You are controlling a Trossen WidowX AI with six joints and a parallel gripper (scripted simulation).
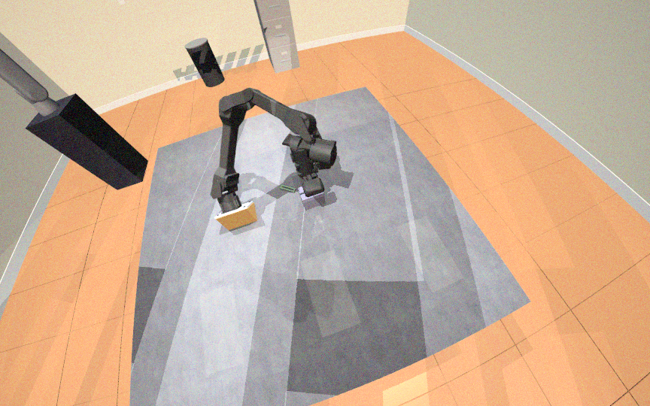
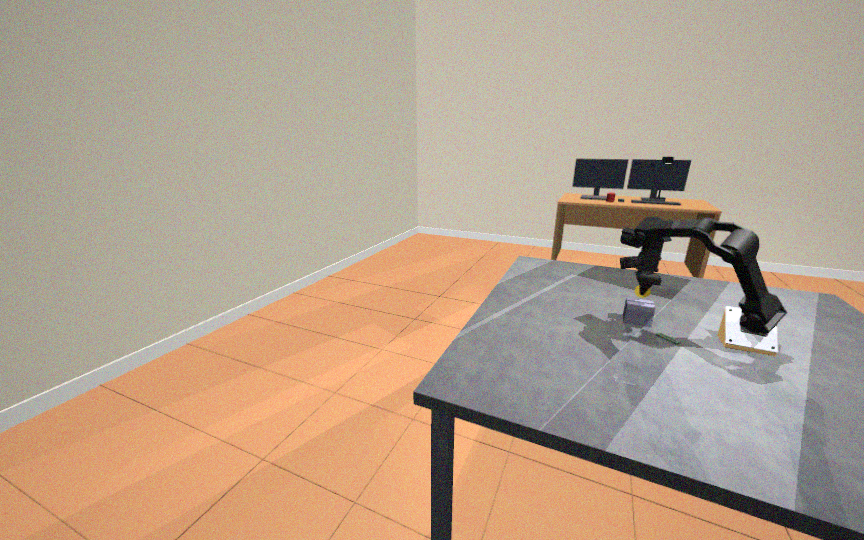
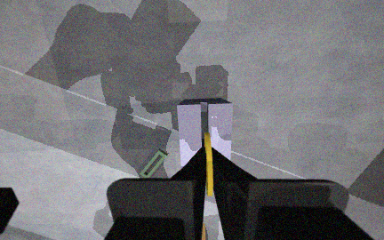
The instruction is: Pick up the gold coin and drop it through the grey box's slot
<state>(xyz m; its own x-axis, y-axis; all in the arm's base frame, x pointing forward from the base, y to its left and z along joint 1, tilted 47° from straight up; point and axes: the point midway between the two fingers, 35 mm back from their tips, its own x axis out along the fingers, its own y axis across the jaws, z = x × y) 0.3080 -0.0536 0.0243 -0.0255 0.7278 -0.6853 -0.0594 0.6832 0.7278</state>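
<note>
Now: the gold coin 1 cm above my gripper tip.
</note>
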